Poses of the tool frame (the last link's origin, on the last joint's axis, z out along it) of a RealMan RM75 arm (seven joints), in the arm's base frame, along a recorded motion.
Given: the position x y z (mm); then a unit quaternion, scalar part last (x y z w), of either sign.
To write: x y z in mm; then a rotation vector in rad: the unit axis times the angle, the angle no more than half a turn. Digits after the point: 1 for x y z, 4 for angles.
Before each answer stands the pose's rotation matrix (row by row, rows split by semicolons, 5 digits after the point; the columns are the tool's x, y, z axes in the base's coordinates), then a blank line. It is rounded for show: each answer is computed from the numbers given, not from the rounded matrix.
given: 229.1 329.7 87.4 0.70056 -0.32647 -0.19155 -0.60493
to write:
0.71345 -0.68917 0.12660; -0.22568 -0.05495 0.97265; -0.66337 -0.72251 -0.19474

229.1 329.7 87.4 -1.6208 0.7553 0.4432
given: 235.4 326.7 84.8 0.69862 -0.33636 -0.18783 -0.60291
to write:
0.70316 -0.69647 0.14315; -0.24349 -0.04671 0.96878; -0.66804 -0.71606 -0.20243

235.4 326.7 84.8 -1.6176 0.7788 0.4349
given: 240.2 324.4 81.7 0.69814 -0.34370 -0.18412 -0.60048
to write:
0.69594 -0.70102 0.15569; -0.25878 -0.04259 0.96500; -0.66985 -0.71187 -0.21105

240.2 324.4 81.7 -1.6181 0.7966 0.4267
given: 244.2 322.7 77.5 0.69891 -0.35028 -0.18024 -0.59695
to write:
0.68964 -0.70481 0.16626; -0.27444 -0.04192 0.96069; -0.67014 -0.70815 -0.22233

244.2 322.7 77.5 -1.6223 0.8130 0.4184
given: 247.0 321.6 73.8 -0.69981 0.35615 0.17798 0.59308
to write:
0.68296 -0.70959 0.17335; -0.28736 -0.04282 0.95686; -0.67156 -0.70331 -0.23316

247.0 321.6 73.8 -1.6270 0.8280 0.4138
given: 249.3 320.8 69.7 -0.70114 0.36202 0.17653 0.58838
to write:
0.67556 -0.71538 0.17846; -0.29992 -0.04551 0.95288; -0.67355 -0.69725 -0.24530

249.3 320.8 69.7 -1.6332 0.8433 0.4112
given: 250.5 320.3 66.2 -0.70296 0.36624 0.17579 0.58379
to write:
0.66993 -0.72015 0.18047; -0.30966 -0.05011 0.94953; -0.67476 -0.69200 -0.25657

250.5 320.3 66.2 -1.6406 0.8547 0.4103
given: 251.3 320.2 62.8 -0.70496 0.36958 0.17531 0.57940
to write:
0.66535 -0.72423 0.18110; -0.31793 -0.05541 0.94649; -0.67545 -0.68733 -0.26712

251.3 320.2 62.8 -1.6482 0.8641 0.4099
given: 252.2 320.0 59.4 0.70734 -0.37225 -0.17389 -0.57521
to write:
0.66239 -0.72666 0.18224; -0.32657 -0.06113 0.94320; -0.67424 -0.68427 -0.27779

252.2 320.0 59.4 -1.6567 0.8719 0.4073
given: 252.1 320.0 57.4 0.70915 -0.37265 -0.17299 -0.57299
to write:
0.66241 -0.72677 0.18170; -0.33028 -0.06563 0.94160; -0.67240 -0.68374 -0.28352

252.1 320.0 57.4 -1.6625 0.8736 0.4055
